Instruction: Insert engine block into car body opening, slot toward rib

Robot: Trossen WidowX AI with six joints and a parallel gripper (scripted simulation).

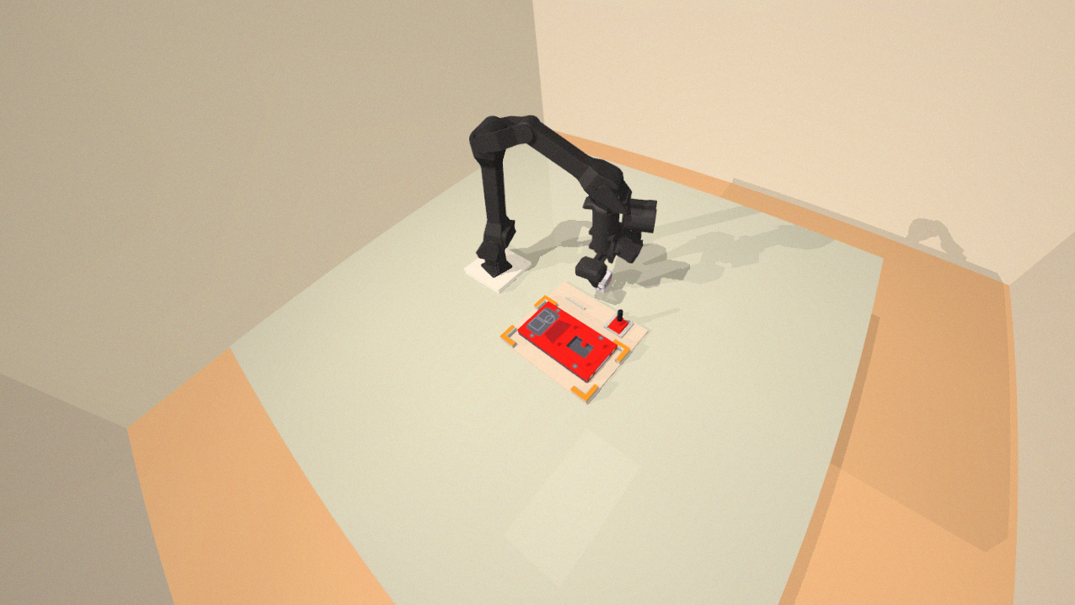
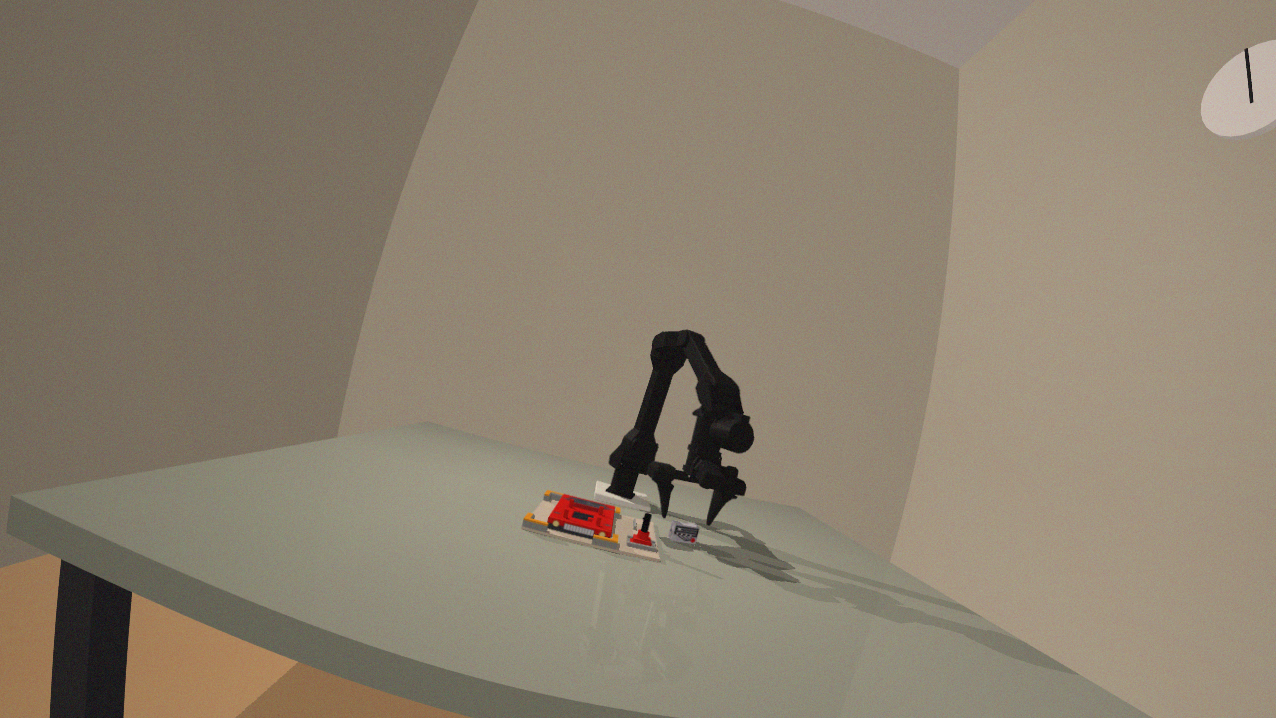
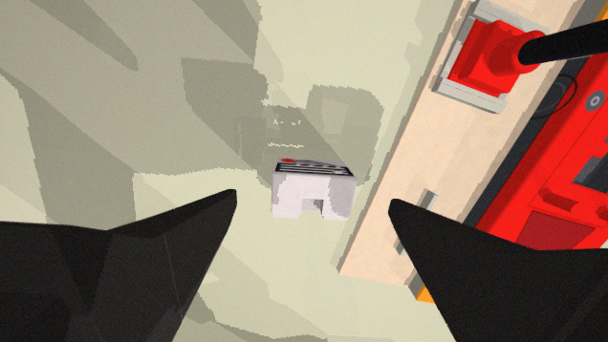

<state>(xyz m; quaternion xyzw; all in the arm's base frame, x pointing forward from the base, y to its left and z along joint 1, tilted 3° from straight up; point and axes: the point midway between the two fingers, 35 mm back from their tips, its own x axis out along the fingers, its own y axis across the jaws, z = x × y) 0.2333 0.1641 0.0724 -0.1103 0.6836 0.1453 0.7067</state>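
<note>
Right now my gripper tip is 2 cm above the engine block.
</note>
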